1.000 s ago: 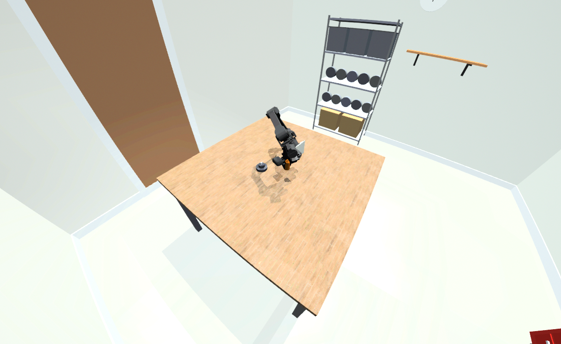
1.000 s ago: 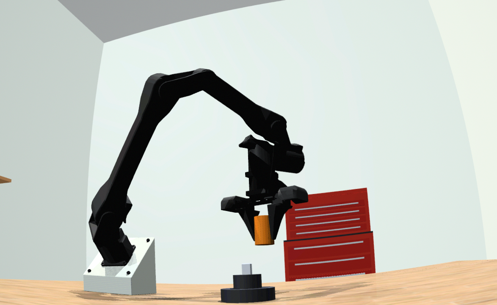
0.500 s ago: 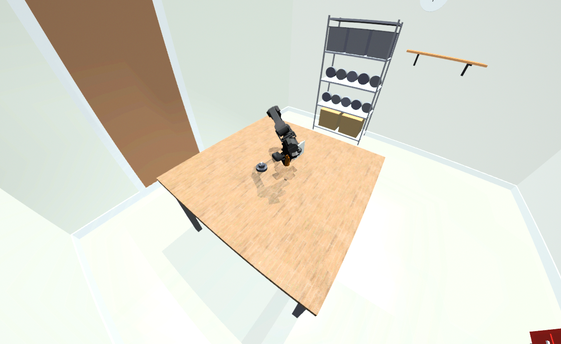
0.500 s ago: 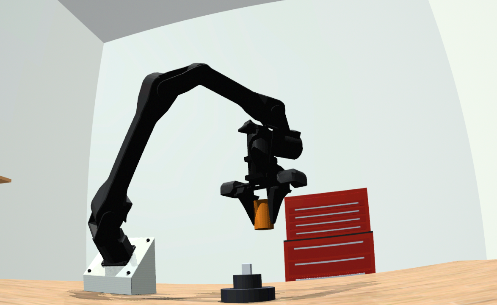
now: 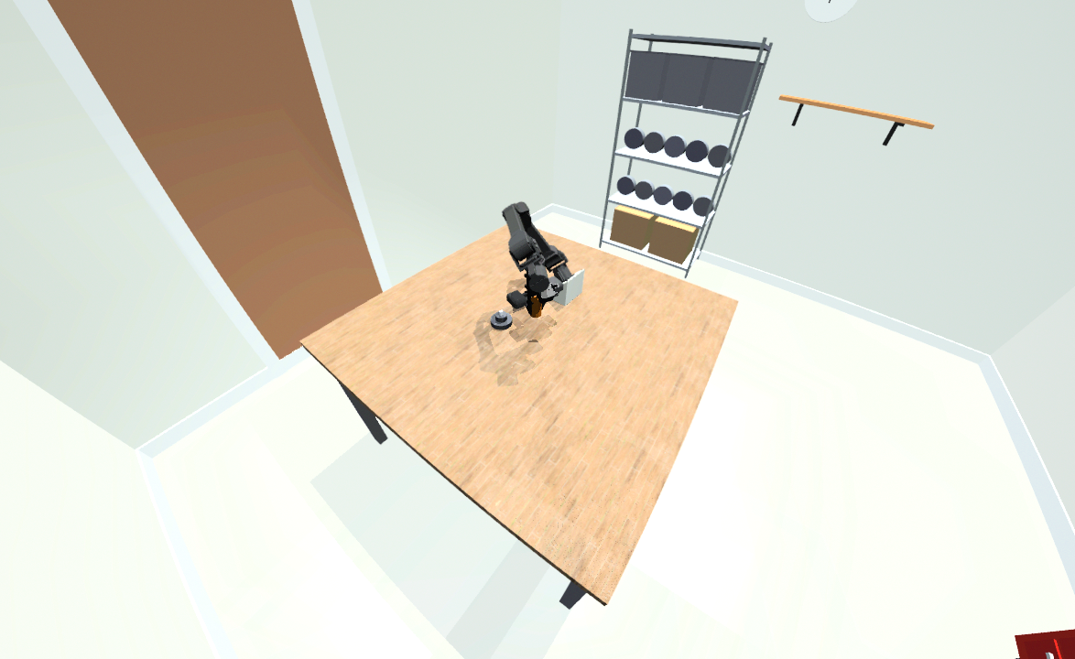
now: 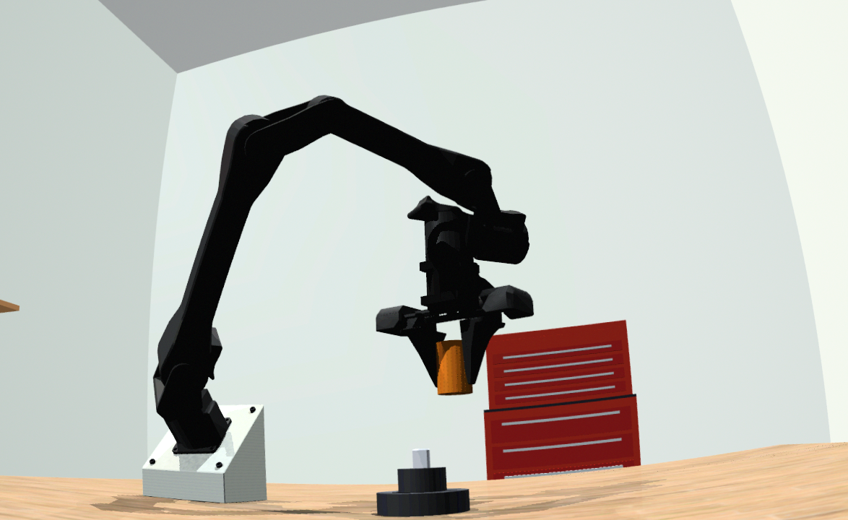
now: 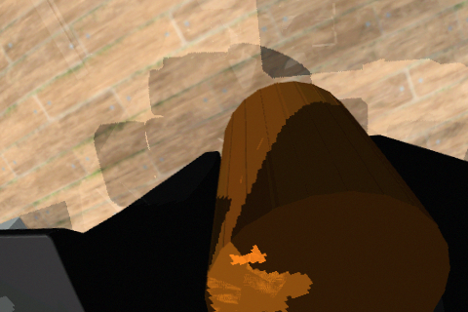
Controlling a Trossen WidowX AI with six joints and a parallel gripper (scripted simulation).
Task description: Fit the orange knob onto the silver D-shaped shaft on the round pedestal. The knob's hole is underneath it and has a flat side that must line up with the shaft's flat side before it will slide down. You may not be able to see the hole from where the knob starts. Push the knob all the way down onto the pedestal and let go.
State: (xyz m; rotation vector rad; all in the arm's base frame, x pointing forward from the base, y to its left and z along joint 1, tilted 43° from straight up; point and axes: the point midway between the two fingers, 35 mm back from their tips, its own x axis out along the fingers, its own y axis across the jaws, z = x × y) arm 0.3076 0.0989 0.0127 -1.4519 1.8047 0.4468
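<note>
My gripper tip is now 16 cm to the left of the dark round pedestal and 10 cm above it. The rest, counted from my gripper tip: orange knob 3 cm above.
</note>
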